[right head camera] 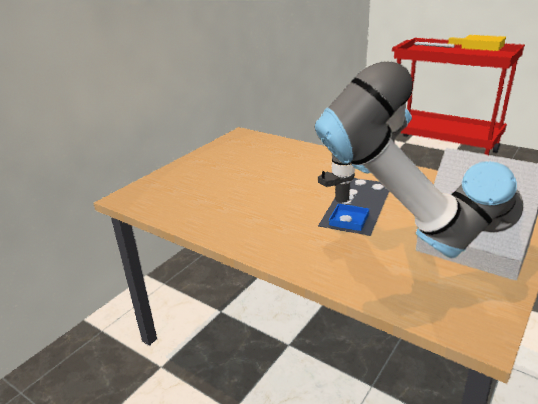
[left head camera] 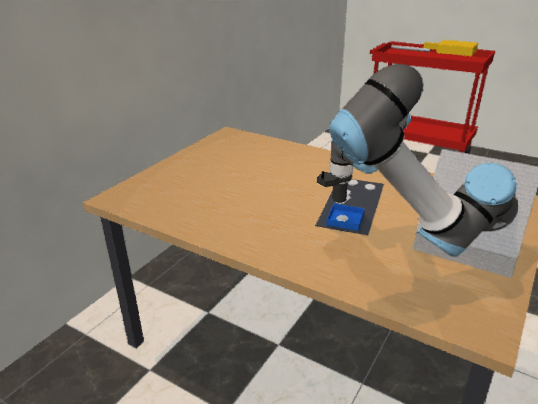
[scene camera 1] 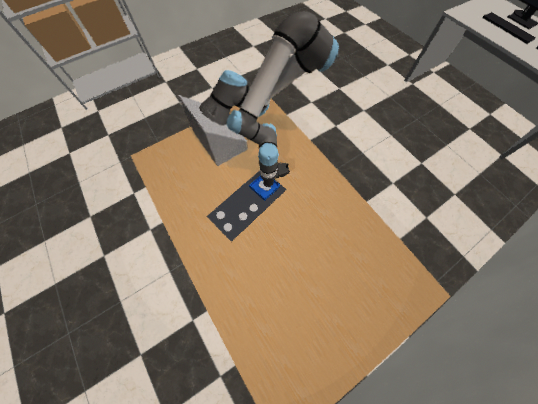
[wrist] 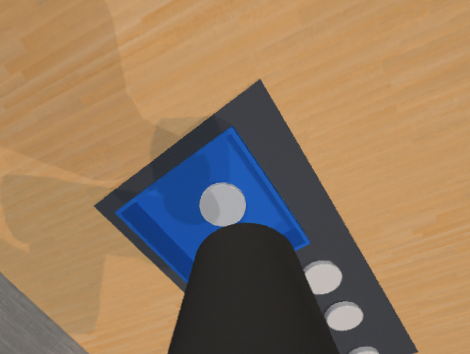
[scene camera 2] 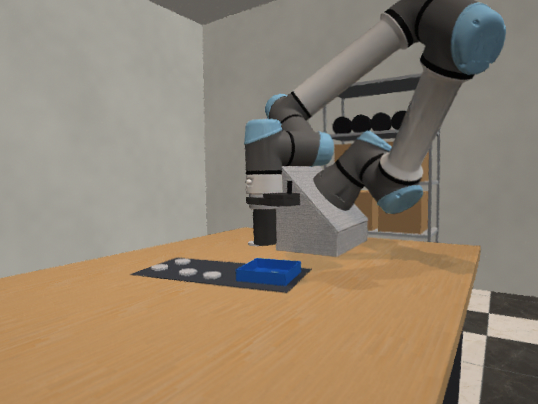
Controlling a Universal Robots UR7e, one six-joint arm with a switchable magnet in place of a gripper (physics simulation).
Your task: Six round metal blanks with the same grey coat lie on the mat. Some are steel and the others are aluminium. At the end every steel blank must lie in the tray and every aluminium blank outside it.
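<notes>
My magnet (left head camera: 339, 200) (right head camera: 342, 200) (scene camera 1: 268, 183) (scene camera 2: 264, 244) (wrist: 245, 232) hangs above the blue tray (left head camera: 344, 226) (scene camera 2: 270, 277) (wrist: 269, 184), apart from it. A pale grey blank (scene camera 2: 251, 243) clings to its lower face and sticks out to one side in scene camera 2; the magnet hides most of it. Another blank (left head camera: 342, 218) (right head camera: 345, 218) (wrist: 222, 204) lies flat in the tray. Four blanks lie on the dark mat (scene camera 1: 236, 207) (scene camera 2: 227, 270): one (scene camera 1: 253, 207) nearest the tray, one (scene camera 1: 243, 216) beside it, and two (scene camera 1: 220, 215) (scene camera 1: 228, 227) at the far end. Their coats look the same.
The mat lies on a wooden table (left head camera: 200, 200) (scene camera 1: 300, 280). The arm's grey slanted base block (scene camera 2: 310, 230) stands behind the tray in scene camera 2. A red cart (left head camera: 430, 59) stands beyond the table. A white desk (scene camera 1: 480, 30) and a shelf unit (scene camera 1: 95, 49) stand farther off.
</notes>
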